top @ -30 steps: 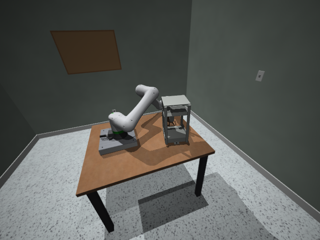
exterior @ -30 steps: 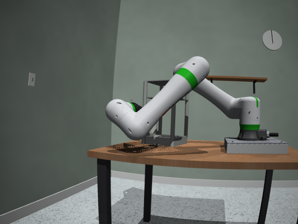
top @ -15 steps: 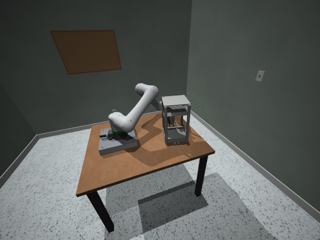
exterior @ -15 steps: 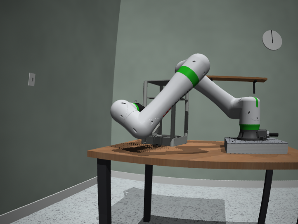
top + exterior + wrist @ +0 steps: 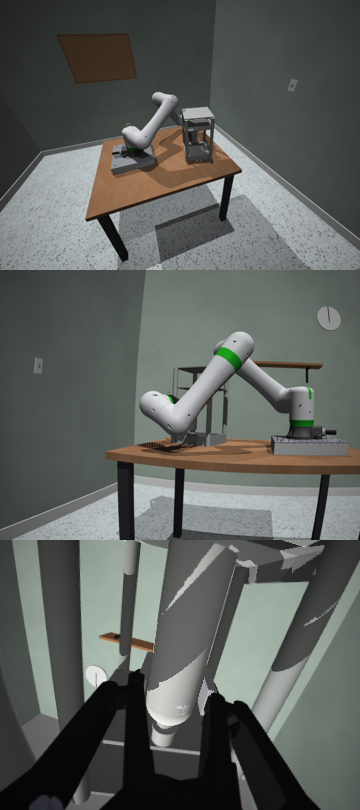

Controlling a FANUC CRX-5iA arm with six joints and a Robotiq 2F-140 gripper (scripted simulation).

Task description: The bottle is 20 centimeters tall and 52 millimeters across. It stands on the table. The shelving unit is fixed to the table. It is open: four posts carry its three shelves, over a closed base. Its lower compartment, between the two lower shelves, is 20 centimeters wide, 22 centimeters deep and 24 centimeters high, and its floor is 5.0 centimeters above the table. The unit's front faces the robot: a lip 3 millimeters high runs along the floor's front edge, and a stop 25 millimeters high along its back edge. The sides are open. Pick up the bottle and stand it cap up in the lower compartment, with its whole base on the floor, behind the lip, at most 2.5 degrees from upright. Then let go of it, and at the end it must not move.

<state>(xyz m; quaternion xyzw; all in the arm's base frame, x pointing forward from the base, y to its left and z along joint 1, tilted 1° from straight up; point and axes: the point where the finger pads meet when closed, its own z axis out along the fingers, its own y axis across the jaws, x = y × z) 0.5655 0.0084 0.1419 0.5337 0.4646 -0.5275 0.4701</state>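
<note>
Right now my hand is 100 mm to the left of the shelving unit, 10 mm below it and 10 mm past it. Round my hand: bottle 10 mm above.
</note>
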